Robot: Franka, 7 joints.
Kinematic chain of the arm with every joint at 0, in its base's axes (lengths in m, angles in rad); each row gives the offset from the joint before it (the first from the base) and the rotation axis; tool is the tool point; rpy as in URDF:
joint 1: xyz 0 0 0.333 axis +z
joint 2: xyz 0 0 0 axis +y
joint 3: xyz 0 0 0.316 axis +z
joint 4: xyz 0.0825 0 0 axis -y
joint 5: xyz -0.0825 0 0.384 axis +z
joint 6: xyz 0 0 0 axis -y
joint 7: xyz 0.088 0 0 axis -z
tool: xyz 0 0 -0.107 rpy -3.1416 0 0
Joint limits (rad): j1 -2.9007..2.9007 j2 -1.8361..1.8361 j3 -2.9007..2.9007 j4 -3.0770..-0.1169 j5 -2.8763..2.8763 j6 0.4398..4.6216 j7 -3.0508..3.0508
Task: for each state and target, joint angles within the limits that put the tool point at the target. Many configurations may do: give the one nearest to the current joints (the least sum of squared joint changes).
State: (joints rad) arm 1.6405 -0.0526 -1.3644 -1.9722 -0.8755 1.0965 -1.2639
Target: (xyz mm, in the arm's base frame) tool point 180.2 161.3 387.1
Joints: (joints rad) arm 1.8730 -0.3637 -0.8599 -2.5560 -0.4588 0.5463 -1.2639
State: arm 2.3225 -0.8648 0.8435 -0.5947 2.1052 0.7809 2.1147
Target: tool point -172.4 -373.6 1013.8
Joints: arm 1.9334 -0.5650 0.8435 -0.8174 2.1610 1.3091 2.1147
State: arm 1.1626 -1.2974 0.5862 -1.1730 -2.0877 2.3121 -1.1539
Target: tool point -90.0 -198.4 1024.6
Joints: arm 1.3314 -1.2851 0.1083 -1.5923 -2.0505 2.2481 -1.1539
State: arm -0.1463 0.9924 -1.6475 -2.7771 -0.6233 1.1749 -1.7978
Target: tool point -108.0 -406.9 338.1
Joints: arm -0.2419 0.9853 -1.4185 -2.3202 -0.6758 1.4702 -1.7978
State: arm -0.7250 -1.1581 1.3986 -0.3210 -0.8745 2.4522 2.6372
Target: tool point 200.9 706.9 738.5
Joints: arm -1.2876 -1.0857 1.4202 -0.7795 -0.8656 2.3673 2.6372
